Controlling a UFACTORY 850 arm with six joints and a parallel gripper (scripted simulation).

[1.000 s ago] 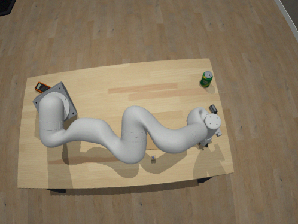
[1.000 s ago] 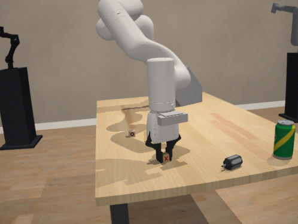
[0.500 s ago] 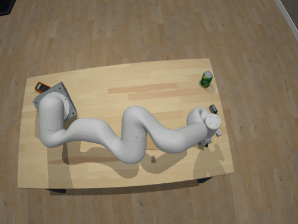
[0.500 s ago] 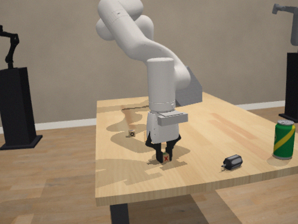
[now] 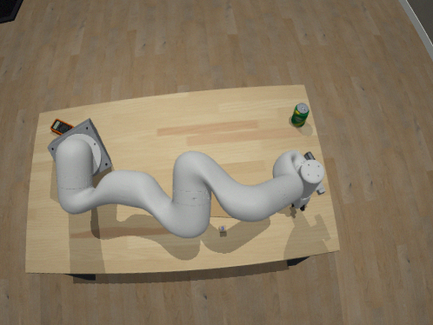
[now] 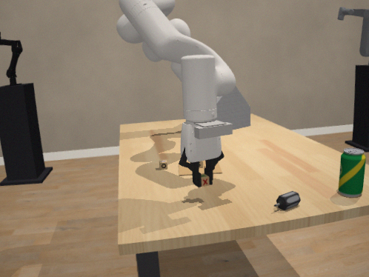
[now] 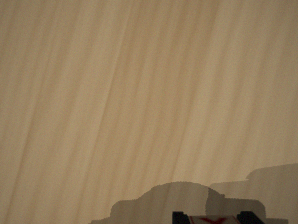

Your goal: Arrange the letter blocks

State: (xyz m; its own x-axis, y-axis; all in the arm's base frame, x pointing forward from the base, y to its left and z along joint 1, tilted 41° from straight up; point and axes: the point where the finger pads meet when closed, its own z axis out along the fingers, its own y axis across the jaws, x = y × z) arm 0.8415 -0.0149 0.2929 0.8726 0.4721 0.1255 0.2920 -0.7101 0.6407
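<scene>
The tan mat is 260 mm behind my hand, 60 mm below it and 30 mm to the left of it. The rest, counted from my hand: green can 400 mm to the left, 80 mm ahead; then orange meter 1060 mm behind, 410 mm to the left, 50 mm below.
</scene>
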